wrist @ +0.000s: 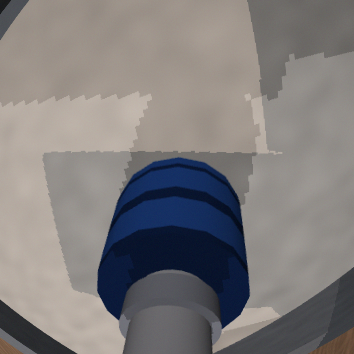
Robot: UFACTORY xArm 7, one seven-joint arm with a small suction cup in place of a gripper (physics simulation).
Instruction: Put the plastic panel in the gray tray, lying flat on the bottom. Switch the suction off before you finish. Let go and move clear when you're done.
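Places are measured from the arm's base along level axes (x ahead, y left, z up), in centimetres.
Pixels of known places: end effector, tool point: (179, 196).
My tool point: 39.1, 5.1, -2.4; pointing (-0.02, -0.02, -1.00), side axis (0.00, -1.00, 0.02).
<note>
For each thing: its middle in the pictures, then the offset to it from my tool point, as dx, dy, dz. "spot": a spot on its surface instead. Level surfaces: height alone.
- plastic panel, body centre: (158, 201) +0.2, +0.5, +0.7
- gray tray, surface spot: (320, 307) spot: -7.2, -7.0, -1.6
- brown wooden surface, its level: dz -5.1
The plastic panel (195, 65) is a large, flat, rounded sheet with beige and grey patches. It fills most of the wrist view. My gripper, a blue suction cup (177, 205), is pressed against the panel's face and holds it. The gray tray (320, 307) shows as strips of grey wall beyond the panel's edge at the lower right, lower left and upper left. The panel hides the tray's bottom, so I cannot tell whether the panel touches it.
A brown wooden surface (344, 337) shows outside the tray wall at the lower right corner, and also at the lower left corner. The tray's walls stand close around the panel's visible edges.
</note>
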